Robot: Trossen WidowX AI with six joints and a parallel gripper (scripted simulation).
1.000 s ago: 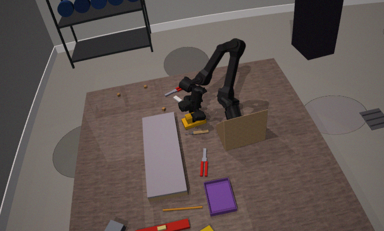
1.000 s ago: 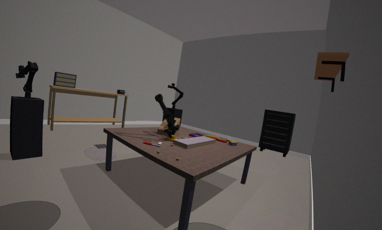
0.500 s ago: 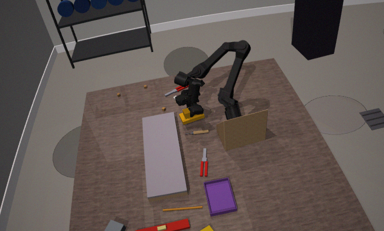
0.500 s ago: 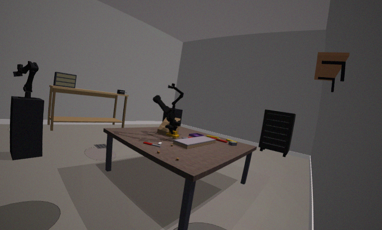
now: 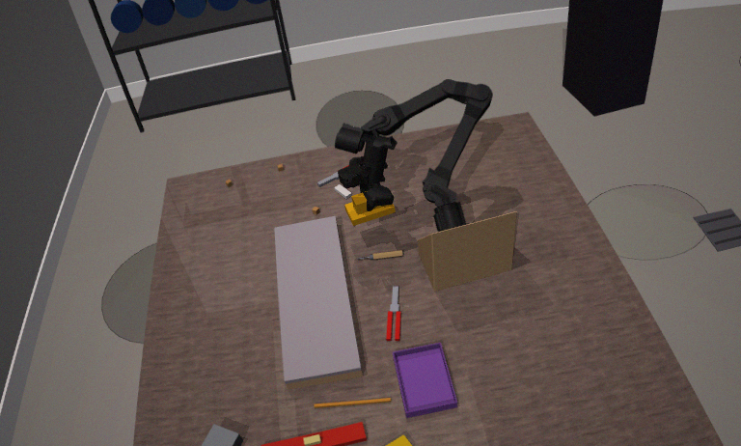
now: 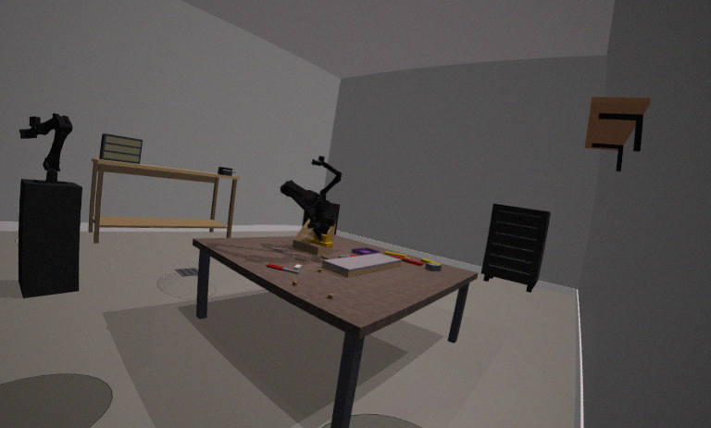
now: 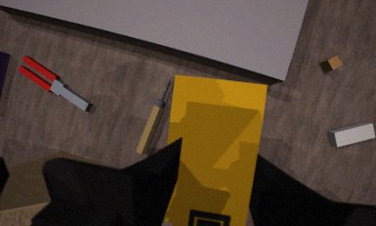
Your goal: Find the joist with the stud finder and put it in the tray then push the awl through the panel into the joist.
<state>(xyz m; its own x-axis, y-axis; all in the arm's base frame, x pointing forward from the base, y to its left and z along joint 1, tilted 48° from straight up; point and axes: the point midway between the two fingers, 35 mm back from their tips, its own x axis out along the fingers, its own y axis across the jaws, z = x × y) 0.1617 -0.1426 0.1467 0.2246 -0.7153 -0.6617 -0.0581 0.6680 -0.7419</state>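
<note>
Now: the small light 40 mm behind my gripper tip and 30 mm above it. From my gripper tip the other things lie so: white block 30 mm ahead, 220 mm to the right, 120 mm below; awl 10 mm ahead, 80 mm to the left, 120 mm below; yellow stud finder 20 mm behind, 20 mm above.
</note>
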